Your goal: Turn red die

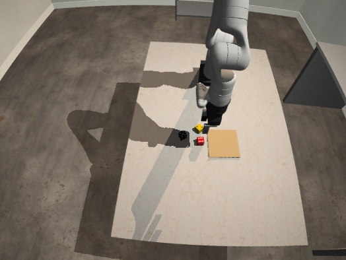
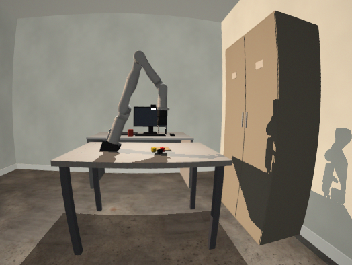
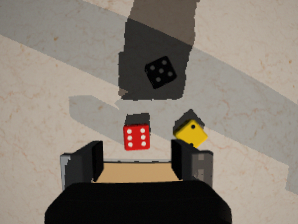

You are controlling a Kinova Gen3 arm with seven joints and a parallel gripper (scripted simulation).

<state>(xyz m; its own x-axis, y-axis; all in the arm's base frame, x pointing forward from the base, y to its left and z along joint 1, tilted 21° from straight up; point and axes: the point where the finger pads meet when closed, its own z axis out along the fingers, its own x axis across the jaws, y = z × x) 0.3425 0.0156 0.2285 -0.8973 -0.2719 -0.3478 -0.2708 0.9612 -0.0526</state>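
Now: hand 14 cm above the red die. Also, from my hand: tan mat 3 cm behind, 10 cm to the left, 15 cm below; then black die 1 cm behind, 9 cm to the right, 14 cm below; then yellow die 6 cm behind, 2 cm to the right, 14 cm below.
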